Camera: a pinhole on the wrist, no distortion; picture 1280 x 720 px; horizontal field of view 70.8 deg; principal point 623.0 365.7 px. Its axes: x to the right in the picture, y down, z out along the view. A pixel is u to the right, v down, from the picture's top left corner.
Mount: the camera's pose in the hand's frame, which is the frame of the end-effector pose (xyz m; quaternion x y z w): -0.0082 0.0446 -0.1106 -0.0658 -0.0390 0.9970 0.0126
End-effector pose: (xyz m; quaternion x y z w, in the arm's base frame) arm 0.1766 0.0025 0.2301 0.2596 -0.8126 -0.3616 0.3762
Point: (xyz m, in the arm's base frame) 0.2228 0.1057 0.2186
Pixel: 1167.2 301.2
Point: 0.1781 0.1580 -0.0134
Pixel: 1082.2 716.2
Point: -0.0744 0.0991 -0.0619
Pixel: 564.7 619.0
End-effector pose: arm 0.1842 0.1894 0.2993 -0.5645 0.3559 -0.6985 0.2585
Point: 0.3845 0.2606 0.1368
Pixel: 1096.9 213.0
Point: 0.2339 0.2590 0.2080
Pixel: 1181.1 418.4
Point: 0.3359 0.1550 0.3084
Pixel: 484.0 418.3
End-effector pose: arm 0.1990 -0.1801 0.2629 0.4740 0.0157 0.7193 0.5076
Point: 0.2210 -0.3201 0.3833
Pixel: 569.9 49.6
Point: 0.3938 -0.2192 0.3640
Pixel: 385.6 612.1
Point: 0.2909 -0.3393 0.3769
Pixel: 616.4 226.3
